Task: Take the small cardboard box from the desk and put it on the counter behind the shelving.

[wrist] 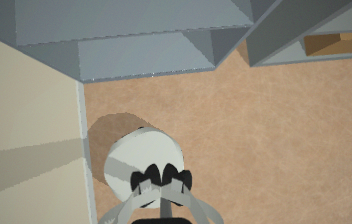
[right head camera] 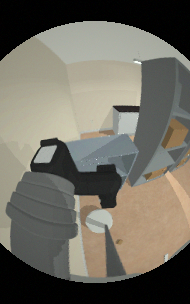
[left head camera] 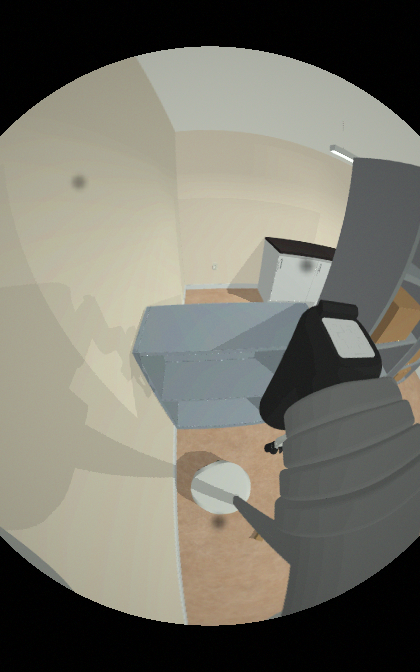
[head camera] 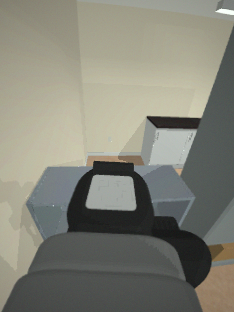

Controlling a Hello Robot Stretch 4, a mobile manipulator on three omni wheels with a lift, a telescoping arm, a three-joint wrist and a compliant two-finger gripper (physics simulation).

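Where they show: gripper, between the fingertips: (wrist: 161, 176); robot's base, origin of its link: (wrist: 147, 163) (right head camera: 99, 220).
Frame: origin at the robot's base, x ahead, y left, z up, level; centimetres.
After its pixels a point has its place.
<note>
My gripper (left head camera: 273, 447) (wrist: 161, 176) @(x 16.7, y -8.8, z 103.5 cm) is shut, with its black fingertips close together and no box visible between them. In the wrist view it hangs over my round white base. A small brown box-like object (left head camera: 256, 535) (right head camera: 119, 241) @(x -44.3, y -32.0, z 1.9 cm) lies on the floor beside my base; it is too small to identify surely. The counter (head camera: 172, 122) @(x 238.4, y -96.1, z 88.2 cm) (left head camera: 302, 248) (right head camera: 126, 108) @(x 234.1, y -91.2, z 88.3 cm) has a dark top and white doors. It stands at the far wall, beyond the shelving, its right end hidden by the tall shelving (head camera: 215, 135) @(x 86.1, y -61.0, z 124.9 cm) (left head camera: 377, 220) (right head camera: 156, 110) @(x 73.7, y -62.4, z 135.3 cm). The desk does not show.
A low blue-grey shelf unit (head camera: 165, 185) @(x 63.2, y -27.9, z 103.2 cm) (left head camera: 210, 322) (right head camera: 92, 149) @(x 60.9, y -0.6, z 103.2 cm) (wrist: 135, 55) @(x 61.5, y 6.2, z 7.2 cm) stands ahead, between the left wall (head camera: 40, 100) @(x 88.9, y 44.4, z 139.2 cm) (left head camera: 100, 240) and the tall shelving. Larger brown boxes (left head camera: 400, 312) (right head camera: 175, 133) @(x 63.0, y -92.0, z 117.6 cm) sit in the tall shelving. My round white base (left head camera: 227, 475) (wrist: 145, 150) @(x 9.6, y -0.4, z 18.7 cm) is close to the left wall.
</note>
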